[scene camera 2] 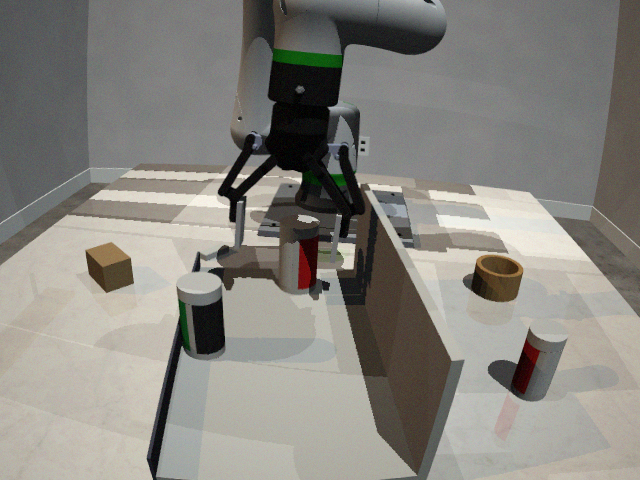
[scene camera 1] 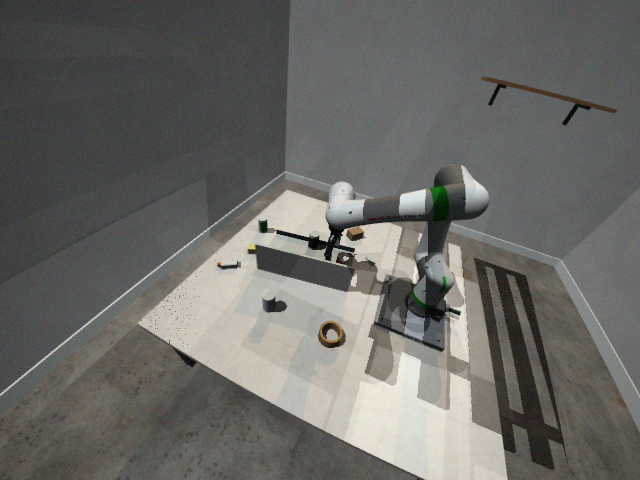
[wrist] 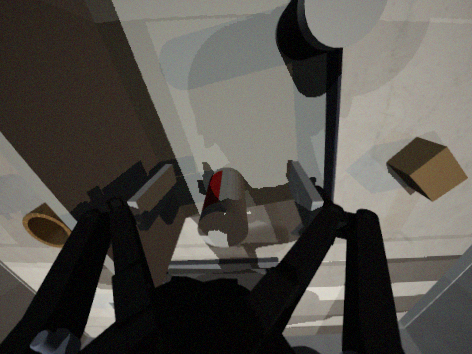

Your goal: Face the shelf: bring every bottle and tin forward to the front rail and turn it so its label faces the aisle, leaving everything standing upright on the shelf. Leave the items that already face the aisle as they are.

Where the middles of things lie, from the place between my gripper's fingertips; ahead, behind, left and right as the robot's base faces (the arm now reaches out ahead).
Right now my hand is 120 mm short of the shelf (scene camera 1: 287,243), 30 mm above it and 20 mm to the right of it. The rest, counted from my hand: front rail (wrist: 334,58) (150 mm ahead, 120 mm to the right, 90 mm below); grey back panel (scene camera 2: 423,363) (150 mm to the left, 90 mm ahead, 30 mm below); brown box (scene camera 2: 108,265) (330 mm to the right, 80 mm below, 40 mm behind).
